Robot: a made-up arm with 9 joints. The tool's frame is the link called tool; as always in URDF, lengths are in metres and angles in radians. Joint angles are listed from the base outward.
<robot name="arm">
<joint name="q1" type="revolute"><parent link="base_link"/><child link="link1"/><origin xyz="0.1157 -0.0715 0.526" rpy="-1.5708 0 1.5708"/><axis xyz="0 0 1"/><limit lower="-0.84" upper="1.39"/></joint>
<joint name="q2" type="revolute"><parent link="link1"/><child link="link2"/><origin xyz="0.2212 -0.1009 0.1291" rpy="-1.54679 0.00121 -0.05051"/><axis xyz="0 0 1"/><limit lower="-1.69" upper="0.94"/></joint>
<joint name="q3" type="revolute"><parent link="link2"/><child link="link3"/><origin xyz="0.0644 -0.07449 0.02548" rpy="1.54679 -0.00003 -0.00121"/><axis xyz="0 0 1"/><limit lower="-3.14" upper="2.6"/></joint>
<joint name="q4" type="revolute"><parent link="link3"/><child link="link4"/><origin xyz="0.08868 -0.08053 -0.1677" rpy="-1.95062 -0.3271 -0.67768"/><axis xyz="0 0 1"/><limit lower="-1.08" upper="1.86"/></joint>
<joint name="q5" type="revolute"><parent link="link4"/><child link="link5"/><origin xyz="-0.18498 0.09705 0.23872" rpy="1.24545 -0.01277 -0.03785"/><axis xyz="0 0 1"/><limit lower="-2.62" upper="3.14"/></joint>
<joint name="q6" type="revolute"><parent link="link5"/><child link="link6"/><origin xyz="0.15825 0.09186 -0.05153" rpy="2.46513 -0.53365 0.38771"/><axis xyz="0 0 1"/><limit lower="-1.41" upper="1.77"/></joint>
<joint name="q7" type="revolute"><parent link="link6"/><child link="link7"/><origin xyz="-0.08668 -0.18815 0.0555" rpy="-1.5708 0 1.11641"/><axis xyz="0 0 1"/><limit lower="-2.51" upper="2.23"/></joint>
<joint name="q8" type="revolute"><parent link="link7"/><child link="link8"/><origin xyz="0.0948 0.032 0.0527" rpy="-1.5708 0 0"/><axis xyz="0 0 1"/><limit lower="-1.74" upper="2.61"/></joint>
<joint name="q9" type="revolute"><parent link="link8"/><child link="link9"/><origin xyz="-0.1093 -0.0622 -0.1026" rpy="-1.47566 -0.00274 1.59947"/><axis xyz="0 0 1"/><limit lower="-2.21" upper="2.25"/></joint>
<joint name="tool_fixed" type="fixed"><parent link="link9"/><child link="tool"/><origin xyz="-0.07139 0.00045 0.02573" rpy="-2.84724 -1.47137 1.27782"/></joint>
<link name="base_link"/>
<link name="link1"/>
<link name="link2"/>
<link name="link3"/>
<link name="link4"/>
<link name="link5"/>
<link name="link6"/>
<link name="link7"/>
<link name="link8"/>
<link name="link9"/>
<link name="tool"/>
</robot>
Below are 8 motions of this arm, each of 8 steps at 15 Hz.
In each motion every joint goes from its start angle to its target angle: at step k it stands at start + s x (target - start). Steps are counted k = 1, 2, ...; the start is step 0. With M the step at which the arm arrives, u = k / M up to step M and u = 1 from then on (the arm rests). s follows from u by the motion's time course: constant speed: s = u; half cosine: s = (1 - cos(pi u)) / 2; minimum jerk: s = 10 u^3 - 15 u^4 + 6 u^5.
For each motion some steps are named. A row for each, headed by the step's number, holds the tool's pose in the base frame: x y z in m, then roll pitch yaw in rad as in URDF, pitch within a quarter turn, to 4 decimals.
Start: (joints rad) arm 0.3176 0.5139 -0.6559 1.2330 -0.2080 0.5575 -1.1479 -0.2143 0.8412
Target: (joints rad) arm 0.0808 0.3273 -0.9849 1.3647 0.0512 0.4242 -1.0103 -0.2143 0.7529
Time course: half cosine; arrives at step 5
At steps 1, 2, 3, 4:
1: 0.5345 0.1921 0.2651 2.6524 0.3378 1.0202
2: 0.5216 0.2691 0.2667 2.7649 0.2570 1.1026
3: 0.4963 0.3664 0.2876 2.8847 0.1514 1.2058
4: 0.4680 0.4428 0.3205 2.9637 0.0611 1.2919

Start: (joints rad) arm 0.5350 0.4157 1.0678 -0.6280 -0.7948 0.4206 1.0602 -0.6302 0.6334
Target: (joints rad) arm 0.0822 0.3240 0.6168 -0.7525 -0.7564 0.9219 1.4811 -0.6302 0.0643
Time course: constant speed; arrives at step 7
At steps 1, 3, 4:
1: 0.4206 0.4228 0.1580 0.3282 0.1021 1.9976
3: 0.3829 0.5212 0.2702 0.0643 -0.2383 2.1921
4: 0.3632 0.5560 0.3352 -0.1033 -0.3907 2.3151

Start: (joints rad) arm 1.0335 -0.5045 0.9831 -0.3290 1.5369 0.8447 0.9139 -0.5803 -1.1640
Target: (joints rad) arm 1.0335 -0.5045 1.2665 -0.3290 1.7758 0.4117 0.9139 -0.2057 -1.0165
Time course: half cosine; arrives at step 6
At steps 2, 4, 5, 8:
2: 0.5523 0.2173 -0.1658 1.6648 0.6829 -0.2205
4: 0.5261 0.2529 -0.1268 1.6863 0.6072 0.2215
5: 0.5084 0.2592 -0.1180 1.6697 0.6115 0.3719
8: 0.5011 0.2603 -0.1154 1.6619 0.6179 0.4257

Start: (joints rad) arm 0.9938 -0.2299 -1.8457 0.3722 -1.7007 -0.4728 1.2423 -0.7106 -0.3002
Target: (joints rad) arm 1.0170 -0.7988 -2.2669 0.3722 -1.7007 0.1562 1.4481 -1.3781 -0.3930
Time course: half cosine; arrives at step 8
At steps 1, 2, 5, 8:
1: 0.3377 0.1369 0.1735 1.6280 -0.1067 -1.2558
2: 0.3234 0.1365 0.1707 1.6128 -0.1163 -1.3164
5: 0.2254 0.1199 0.1595 1.4114 -0.2243 -1.6331
8: 0.1582 0.1069 0.1649 1.2216 -0.3674 -1.7786

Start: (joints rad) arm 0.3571 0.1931 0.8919 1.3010 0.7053 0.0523 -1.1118 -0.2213 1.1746
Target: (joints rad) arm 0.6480 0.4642 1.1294 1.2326 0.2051 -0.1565 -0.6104 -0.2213 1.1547
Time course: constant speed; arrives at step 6
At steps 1, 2, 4, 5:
1: 0.1141 -0.2452 0.4216 0.3235 0.3852 -2.5606
2: 0.1110 -0.2519 0.4550 0.4414 0.3011 -2.4476
4: 0.1012 -0.2519 0.5214 0.6280 0.0797 -2.2796
5: 0.0948 -0.2453 0.5530 0.7002 -0.0494 -2.2218

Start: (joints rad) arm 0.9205 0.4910 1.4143 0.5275 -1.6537 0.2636 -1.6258 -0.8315 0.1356
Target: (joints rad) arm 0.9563 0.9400 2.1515 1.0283 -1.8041 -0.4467 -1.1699 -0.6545 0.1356
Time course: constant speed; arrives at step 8
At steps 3, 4, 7, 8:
3: 0.3753 -0.0482 0.4972 -1.0737 1.2230 -1.3177
4: 0.3421 -0.0614 0.5564 -0.8185 1.0517 -1.1319
7: 0.2071 -0.0345 0.7047 -0.5730 0.4734 -1.0817
8: 0.1574 -0.0044 0.7383 -0.5395 0.2772 -1.1124

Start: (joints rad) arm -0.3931 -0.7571 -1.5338 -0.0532 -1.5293 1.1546 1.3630 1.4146 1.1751
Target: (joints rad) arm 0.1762 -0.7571 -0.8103 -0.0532 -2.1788 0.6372 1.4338 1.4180 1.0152
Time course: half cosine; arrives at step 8
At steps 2, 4, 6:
2: 0.2208 0.1163 1.0061 -0.6182 -0.6279 0.0773
4: 0.1813 0.2598 0.9487 -1.0633 -0.7261 0.4348
6: 0.1480 0.3847 0.8448 -1.5453 -0.6583 0.8713

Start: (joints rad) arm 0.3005 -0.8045 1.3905 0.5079 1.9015 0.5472 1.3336 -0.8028 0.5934
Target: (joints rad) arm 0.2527 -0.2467 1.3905 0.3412 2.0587 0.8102 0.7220 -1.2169 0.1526
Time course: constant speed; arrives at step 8
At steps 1, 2, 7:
1: 0.6018 0.2689 0.5753 -2.3873 0.2570 -0.1747
2: 0.6174 0.2258 0.5881 -2.3922 0.2178 -0.3123
7: 0.6349 -0.0138 0.6446 -2.3400 0.1547 -0.9974

